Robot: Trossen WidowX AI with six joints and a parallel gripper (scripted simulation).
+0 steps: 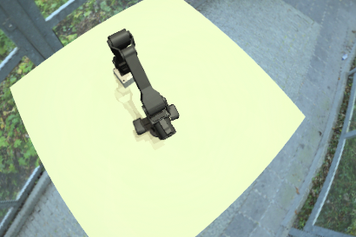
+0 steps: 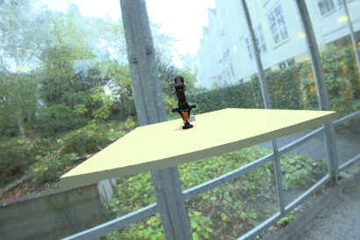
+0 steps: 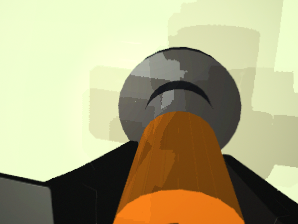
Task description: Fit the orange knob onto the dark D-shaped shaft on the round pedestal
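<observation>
My gripper tip is 2 cm below the orange knob. Round my gripper tip: pedestal: 4 cm below, 1 cm ahead.
</observation>
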